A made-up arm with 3 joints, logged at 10 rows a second.
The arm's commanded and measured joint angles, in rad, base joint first. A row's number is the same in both.
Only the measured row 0 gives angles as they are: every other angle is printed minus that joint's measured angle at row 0.
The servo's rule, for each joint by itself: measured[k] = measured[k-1] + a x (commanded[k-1-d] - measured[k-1]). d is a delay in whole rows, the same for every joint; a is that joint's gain. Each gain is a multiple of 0.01, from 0.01 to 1. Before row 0 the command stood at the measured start. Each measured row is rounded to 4 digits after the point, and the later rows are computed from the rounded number. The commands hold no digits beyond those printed.
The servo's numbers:
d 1
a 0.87 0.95 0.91
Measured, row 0:
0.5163 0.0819 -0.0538
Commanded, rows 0 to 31:
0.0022 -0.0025 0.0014
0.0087 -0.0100 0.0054
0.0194 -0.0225 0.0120
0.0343 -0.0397 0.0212
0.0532 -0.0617 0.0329
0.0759 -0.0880 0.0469
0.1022 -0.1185 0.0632
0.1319 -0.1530 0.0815
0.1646 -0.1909 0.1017
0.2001 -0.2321 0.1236
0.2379 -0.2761 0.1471
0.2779 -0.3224 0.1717
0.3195 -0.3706 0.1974
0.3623 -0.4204 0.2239
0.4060 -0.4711 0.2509
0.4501 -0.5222 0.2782
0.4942 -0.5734 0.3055
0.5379 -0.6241 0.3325
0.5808 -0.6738 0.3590
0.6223 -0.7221 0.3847
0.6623 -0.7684 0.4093
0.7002 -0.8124 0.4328
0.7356 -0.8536 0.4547
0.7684 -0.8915 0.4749
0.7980 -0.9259 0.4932
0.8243 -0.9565 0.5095
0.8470 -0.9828 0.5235
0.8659 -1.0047 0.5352
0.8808 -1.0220 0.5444
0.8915 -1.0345 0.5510
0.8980 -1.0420 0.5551
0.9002 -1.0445 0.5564
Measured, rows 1 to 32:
0.0000 0.0000 0.0000
0.0019 -0.0024 0.0013
0.0078 -0.0096 0.0050
0.0179 -0.0219 0.0114
0.0322 -0.0388 0.0203
0.0505 -0.0606 0.0318
0.0726 -0.0866 0.0455
0.0984 -0.1169 0.0616
0.1275 -0.1512 0.0797
0.1598 -0.1889 0.0997
0.1949 -0.2299 0.1214
0.2323 -0.2738 0.1448
0.2720 -0.3200 0.1693
0.3133 -0.3681 0.1949
0.3559 -0.4178 0.2213
0.3995 -0.4684 0.2482
0.4435 -0.5195 0.2755
0.4876 -0.5707 0.3028
0.5314 -0.6214 0.3298
0.5744 -0.6712 0.3564
0.6161 -0.7196 0.3822
0.6563 -0.7660 0.4069
0.6945 -0.8101 0.4305
0.7303 -0.8514 0.4525
0.7634 -0.8895 0.4729
0.7935 -0.9241 0.4914
0.8203 -0.9549 0.5079
0.8435 -0.9814 0.5221
0.8630 -1.0035 0.5340
0.8785 -1.0211 0.5435
0.8898 -1.0338 0.5503
0.8969 -1.0416 0.5547

